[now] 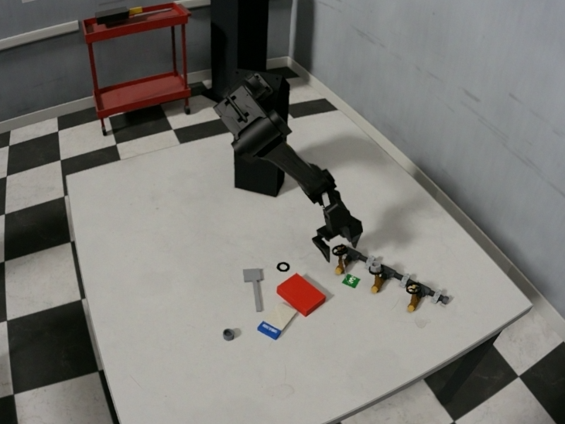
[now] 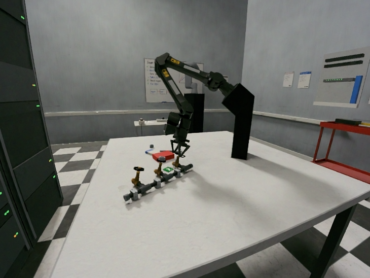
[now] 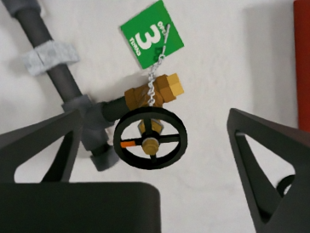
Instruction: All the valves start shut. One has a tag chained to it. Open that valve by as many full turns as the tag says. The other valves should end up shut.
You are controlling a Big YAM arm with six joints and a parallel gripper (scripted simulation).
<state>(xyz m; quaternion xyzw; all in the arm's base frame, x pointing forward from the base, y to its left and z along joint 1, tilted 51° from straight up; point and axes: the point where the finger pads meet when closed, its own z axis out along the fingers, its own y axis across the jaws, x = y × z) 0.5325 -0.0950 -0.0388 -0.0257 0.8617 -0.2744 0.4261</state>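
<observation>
Now: the green tag 8 cm below my hand, 6 cm ahead of it and 1 cm to the right of it. From my hand the other things lie so: grey t-shaped tool: 22 cm to the right, 14 cm behind, 8 cm below; then card: 27 cm to the right, 8 cm below; then red box: 16 cm to the right, 7 cm below, 1 cm behind.
</observation>
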